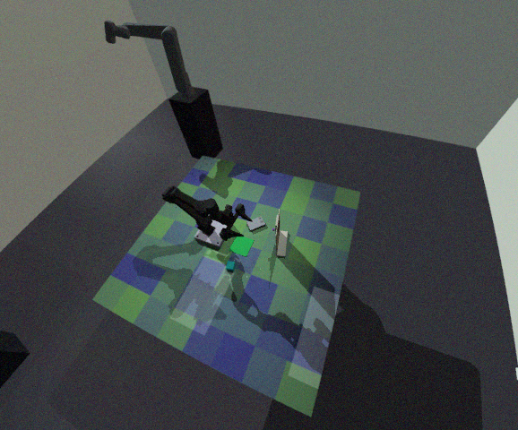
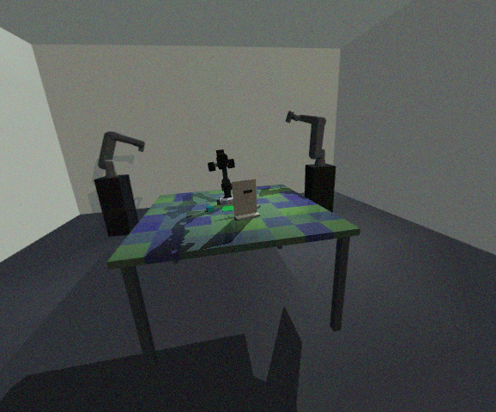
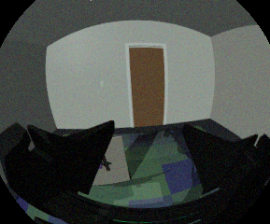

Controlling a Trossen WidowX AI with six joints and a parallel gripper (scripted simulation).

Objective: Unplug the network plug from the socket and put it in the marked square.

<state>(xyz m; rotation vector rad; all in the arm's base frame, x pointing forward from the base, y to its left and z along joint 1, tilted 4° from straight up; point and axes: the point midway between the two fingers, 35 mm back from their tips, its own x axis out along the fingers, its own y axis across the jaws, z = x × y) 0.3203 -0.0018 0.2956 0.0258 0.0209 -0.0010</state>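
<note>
The network plug is 7 cm ahead of my gripper tip, 14 cm to the left of it and 17 cm below it. Also, from my gripper tip: teal block (10 cm behind, 11 cm to the right, 32 cm below); bright green marked square (11 cm behind, 3 cm to the left, 34 cm below); upright panel (9 cm ahead, 16 cm to the left, 23 cm below).
</note>
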